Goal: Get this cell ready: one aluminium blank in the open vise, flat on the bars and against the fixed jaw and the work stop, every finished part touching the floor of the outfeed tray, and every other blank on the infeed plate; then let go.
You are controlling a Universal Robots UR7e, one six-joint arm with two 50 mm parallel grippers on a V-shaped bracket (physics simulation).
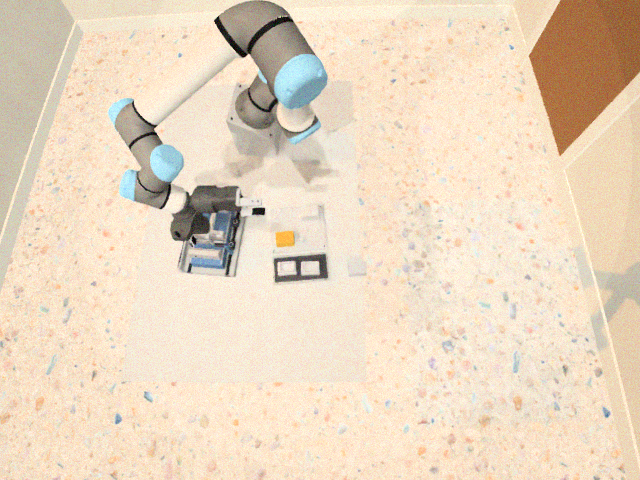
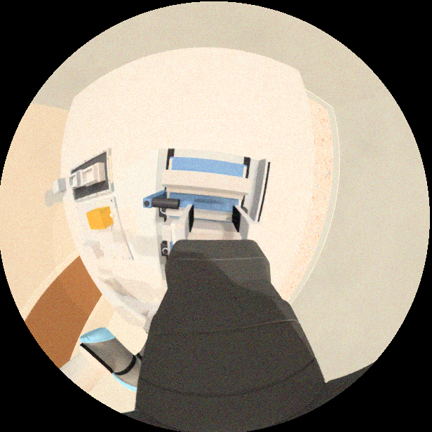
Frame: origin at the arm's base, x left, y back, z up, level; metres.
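Seen in the pictures: hand at its tool point: (image 1: 201, 240); arm's base at its link origin: (image 1: 255, 110).
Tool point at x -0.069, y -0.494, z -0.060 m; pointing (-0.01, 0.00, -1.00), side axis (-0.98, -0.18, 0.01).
Offsets run from my tool point to a thing's top centre. "pt": to the spot under its first point.
My gripper (image 2: 215, 218) points down over the vise @(dy +0.061, dx +0.003, dz +0.002 m) (image 1: 207, 264) (image 2: 206, 201). Its fingers stand apart, pads against the sides of a pale block that looks like an aluminium blank (image 2: 215, 231); it looks shut on it. The blank lies between the blue jaw parts; whether it touches the bars, fixed jaw or work stop is hidden. Two pale, hollow-looking parts, one part @(dy -0.023, dx +0.282, dz -0.057 m) (image 1: 286, 267) (image 2: 93, 174) beside another part @(dy -0.009, dx +0.359, dz -0.057 m) (image 1: 310, 267) (image 2: 75, 180), lie in the dark-floored tray @(pt dy -0.050, dx +0.329, dz -0.092 m) (image 1: 299, 279). The pale plate @(dy +0.131, dx +0.287, dz -0.089 m) (image 1: 305, 250) beside it carries a pale piece @(dy +0.188, dx +0.319, dz -0.054 m) (image 1: 311, 212) (image 2: 92, 247).
An orange block @(dy +0.076, dx +0.255, dz -0.054 m) (image 1: 284, 238) (image 2: 99, 218) stands on the pale plate. A light square piece @(dy +0.016, dx +0.514, dz -0.062 m) (image 1: 356, 266) (image 2: 59, 186) is beyond the dark-floored tray. The vise's black handle (image 2: 165, 203) sticks out near the left finger. The bracket's second gripper (image 1: 253, 206) points sideways above the vise's edge.
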